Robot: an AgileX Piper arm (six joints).
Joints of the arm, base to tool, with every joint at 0 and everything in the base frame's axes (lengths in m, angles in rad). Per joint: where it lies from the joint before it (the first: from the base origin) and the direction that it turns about. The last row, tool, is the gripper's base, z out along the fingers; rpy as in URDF.
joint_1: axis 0 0 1 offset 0 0 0.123
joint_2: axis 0 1 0 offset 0 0 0
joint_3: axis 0 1 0 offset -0.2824 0 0.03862
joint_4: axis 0.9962 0 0.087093 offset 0.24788 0 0.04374
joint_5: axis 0 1 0 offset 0 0 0
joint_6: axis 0.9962 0 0.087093 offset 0.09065 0 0.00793
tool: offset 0 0 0 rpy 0 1.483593 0
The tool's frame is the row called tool.
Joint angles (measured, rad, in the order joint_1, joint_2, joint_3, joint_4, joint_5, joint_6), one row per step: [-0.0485 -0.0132 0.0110 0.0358 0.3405 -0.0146]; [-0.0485 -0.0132 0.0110 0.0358 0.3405 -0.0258]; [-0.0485 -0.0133 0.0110 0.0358 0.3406 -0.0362]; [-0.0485 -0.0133 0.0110 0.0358 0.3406 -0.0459]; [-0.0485 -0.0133 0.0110 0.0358 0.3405 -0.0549]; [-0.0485 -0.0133 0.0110 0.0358 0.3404 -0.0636]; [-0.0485 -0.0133 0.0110 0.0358 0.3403 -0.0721]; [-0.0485 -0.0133 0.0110 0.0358 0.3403 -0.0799]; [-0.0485 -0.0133 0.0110 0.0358 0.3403 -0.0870]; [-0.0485 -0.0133 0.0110 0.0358 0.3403 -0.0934]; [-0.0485 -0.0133 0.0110 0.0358 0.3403 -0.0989]
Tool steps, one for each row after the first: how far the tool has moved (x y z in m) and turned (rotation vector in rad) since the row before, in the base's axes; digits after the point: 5 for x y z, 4 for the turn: [0.00000 0.00000 0.00000 -0.0108 0.0004 0.0028]; [-0.00001 0.00000 0.00000 -0.0101 0.0004 0.0026]; [0.00000 0.00000 0.00000 -0.0094 0.0003 0.0024]; [0.00000 0.00000 0.00001 -0.0087 0.0002 0.0022]; [0.00000 0.00000 0.00001 -0.0084 0.0002 0.0022]; [0.00000 0.00000 0.00001 -0.0082 0.0002 0.0021]; [0.00000 0.00000 0.00000 -0.0076 0.0003 0.0019]; [0.00000 0.00000 0.00000 -0.0069 0.0002 0.0018]; [0.00000 0.00000 0.00000 -0.0062 0.0002 0.0016]; [0.00000 0.00000 0.00000 -0.0053 0.0002 0.0014]
